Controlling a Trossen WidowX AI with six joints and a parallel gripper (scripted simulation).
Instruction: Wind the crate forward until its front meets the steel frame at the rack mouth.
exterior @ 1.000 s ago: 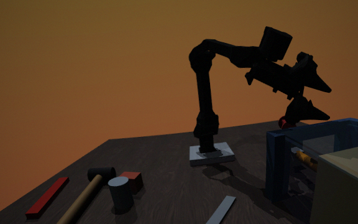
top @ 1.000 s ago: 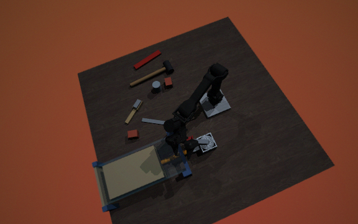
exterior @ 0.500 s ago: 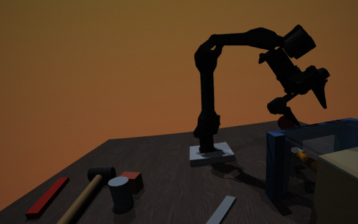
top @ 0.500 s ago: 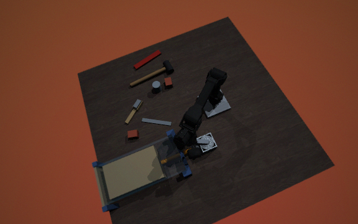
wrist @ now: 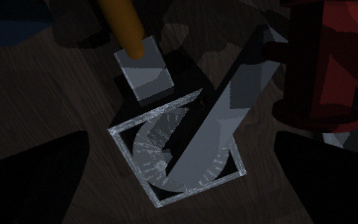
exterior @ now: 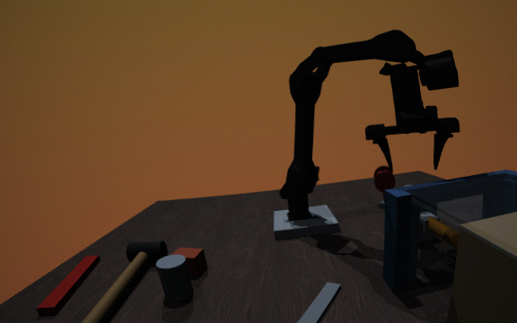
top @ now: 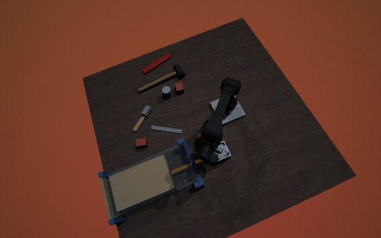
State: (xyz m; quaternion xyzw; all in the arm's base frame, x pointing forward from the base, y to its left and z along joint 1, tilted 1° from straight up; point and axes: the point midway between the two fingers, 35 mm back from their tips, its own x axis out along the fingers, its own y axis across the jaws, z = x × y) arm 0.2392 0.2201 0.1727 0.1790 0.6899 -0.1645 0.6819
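Right now the winch handle is 5 cm below my gripper tip, 4 cm to the right of it and 1 cm behind it. The rest, counted from my gripper tip: red knob (7 cm to the right, 2 cm below, 1 cm ahead); then blue steel frame (11 cm ahead, 6 cm below, 1 cm to the left); then winch (13 cm below, 6 cm behind, 1 cm to the left).
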